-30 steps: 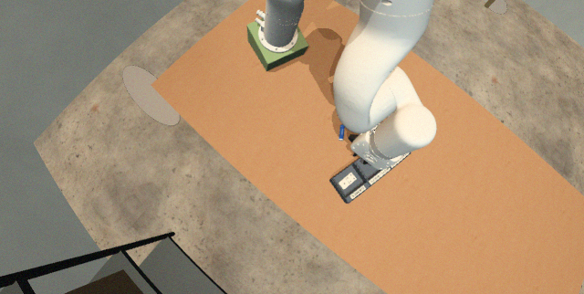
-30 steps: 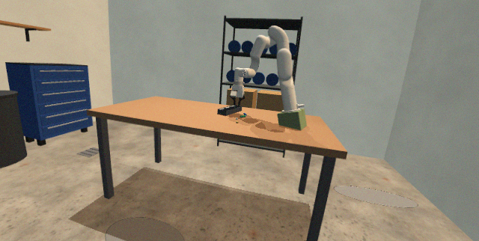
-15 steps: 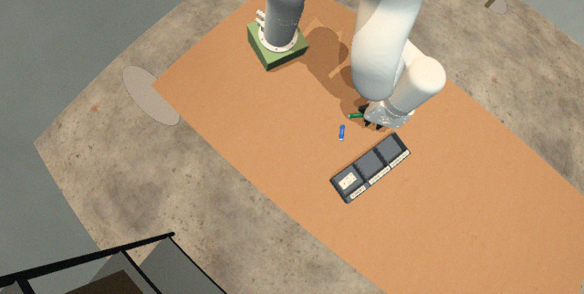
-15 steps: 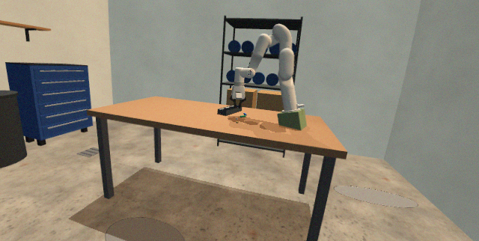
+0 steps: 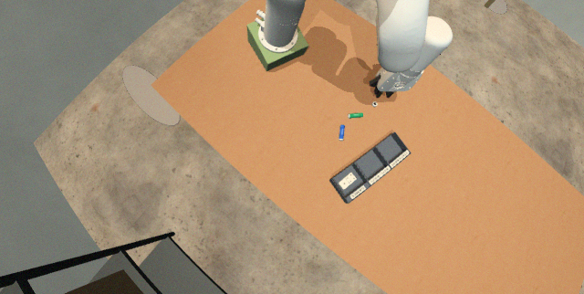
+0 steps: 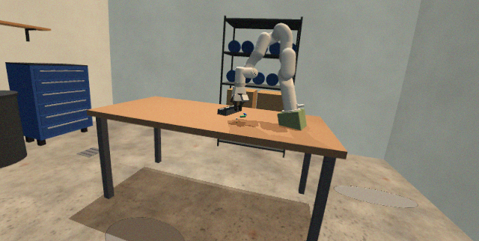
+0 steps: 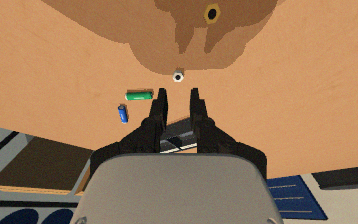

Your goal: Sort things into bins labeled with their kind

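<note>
My hand is 10 mm past the brass nut, 80 mm to the right of it and 80 mm above it. The rest, counted from my hand: blue battery 40 mm behind, 160 mm to the right, 80 mm below; then green battery 30 mm behind, 80 mm to the right, 80 mm below; then metal nut 10 mm to the right, 80 mm below.
</note>
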